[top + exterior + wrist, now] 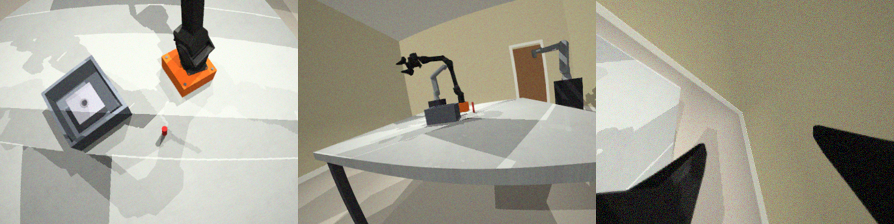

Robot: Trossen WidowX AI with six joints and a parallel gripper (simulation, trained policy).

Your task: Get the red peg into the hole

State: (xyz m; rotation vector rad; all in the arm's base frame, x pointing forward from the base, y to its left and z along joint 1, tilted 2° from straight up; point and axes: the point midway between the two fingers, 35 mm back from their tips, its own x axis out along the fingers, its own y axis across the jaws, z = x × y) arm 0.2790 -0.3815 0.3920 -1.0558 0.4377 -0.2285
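My gripper tip is now 15 cm past the red peg, 53 cm to the right of it and 43 cm above it. Round my gripper tip: grey box: 3 cm ahead, 38 cm to the left, 44 cm below.
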